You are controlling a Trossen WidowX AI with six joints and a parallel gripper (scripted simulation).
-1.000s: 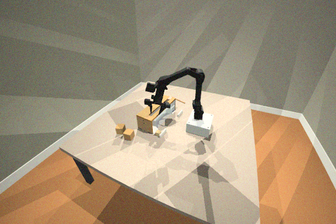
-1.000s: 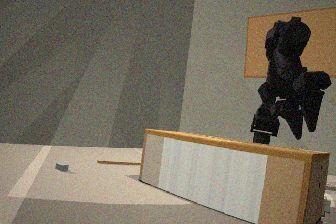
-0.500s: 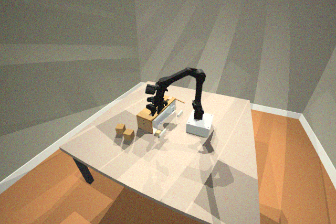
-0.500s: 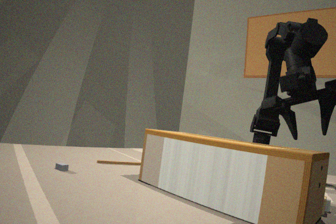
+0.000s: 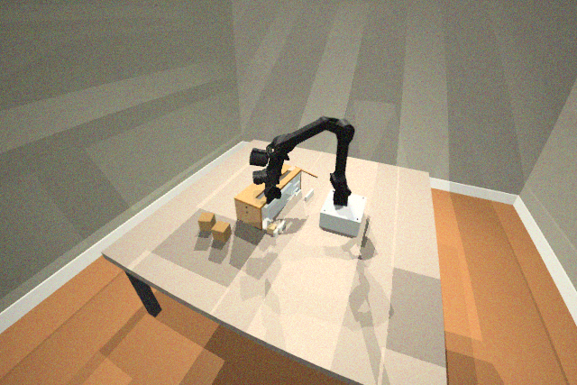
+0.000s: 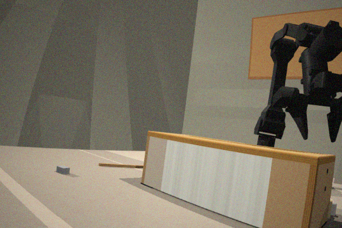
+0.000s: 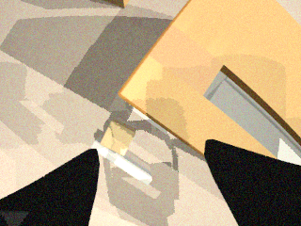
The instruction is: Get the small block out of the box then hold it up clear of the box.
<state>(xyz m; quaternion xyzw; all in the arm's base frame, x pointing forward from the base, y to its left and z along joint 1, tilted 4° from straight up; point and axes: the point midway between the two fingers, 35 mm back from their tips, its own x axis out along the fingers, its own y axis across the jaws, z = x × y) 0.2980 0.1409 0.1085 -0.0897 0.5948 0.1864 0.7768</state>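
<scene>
Right now the tan block is 14 cm below my gripper tip, 3 cm to the left of it and 3 cm behind it. The rest, counted from my gripper tip: grey block: 53 cm to the right, 17 cm ahead, 15 cm below; then wooden box: 16 cm to the right, 9 cm below; then thin wooden stick: 52 cm to the right, 15 cm below, 7 cm behind.
</scene>
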